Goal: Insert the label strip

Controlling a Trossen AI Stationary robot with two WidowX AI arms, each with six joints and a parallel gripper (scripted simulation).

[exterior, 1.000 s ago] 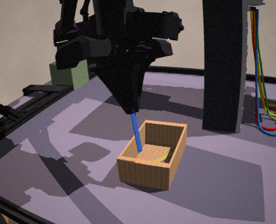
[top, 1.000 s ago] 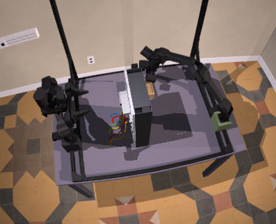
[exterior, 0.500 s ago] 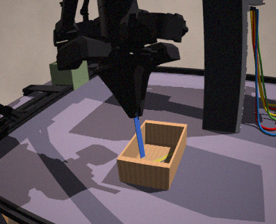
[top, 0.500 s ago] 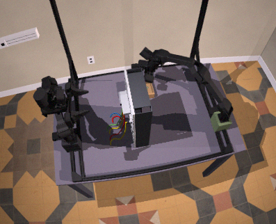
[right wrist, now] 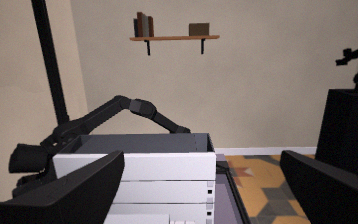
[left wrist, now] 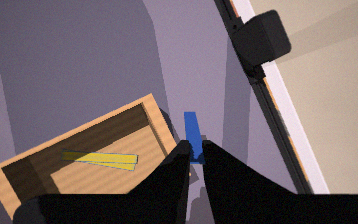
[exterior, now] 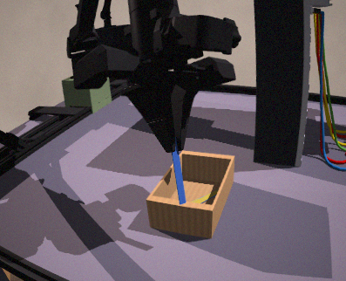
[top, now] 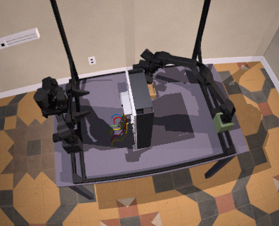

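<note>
The box lies 13 cm below my left hand, 5 cm ahead of it and 1 cm to the right of it.
</note>
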